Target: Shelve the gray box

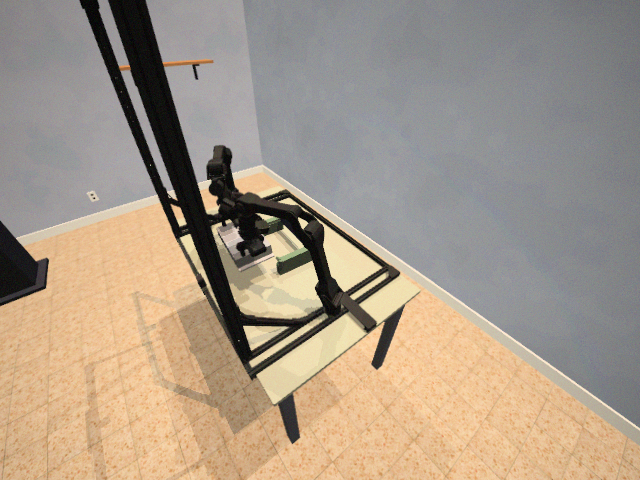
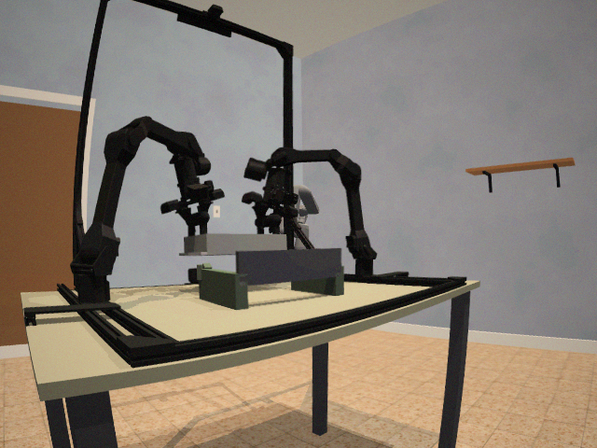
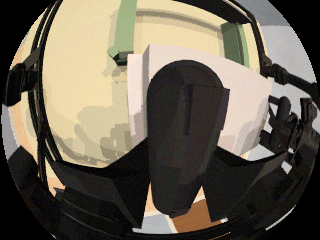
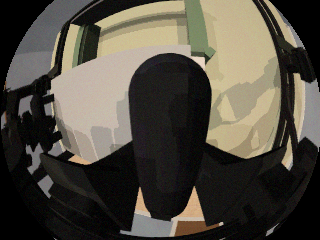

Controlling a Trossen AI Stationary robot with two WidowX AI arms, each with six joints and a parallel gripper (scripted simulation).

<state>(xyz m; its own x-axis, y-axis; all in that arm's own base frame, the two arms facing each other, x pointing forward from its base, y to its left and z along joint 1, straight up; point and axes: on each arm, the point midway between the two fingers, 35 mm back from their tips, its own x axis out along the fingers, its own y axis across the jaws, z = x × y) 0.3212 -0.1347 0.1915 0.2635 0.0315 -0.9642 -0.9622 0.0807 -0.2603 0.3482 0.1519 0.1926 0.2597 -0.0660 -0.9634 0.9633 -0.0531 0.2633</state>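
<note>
The gray box is 12 cm to the right of my left hand, 5 cm below it and 1 cm behind it. The rest, counted from my left hand: gray back plate (26 cm ahead, 13 cm to the right, 12 cm below).
The gray box lies 10 mm ahead of my right hand, 120 mm to the left of it and 50 mm below it. The rest, counted from my right hand: gray back plate 280 mm ahead, 110 mm to the left, 120 mm below.
</note>
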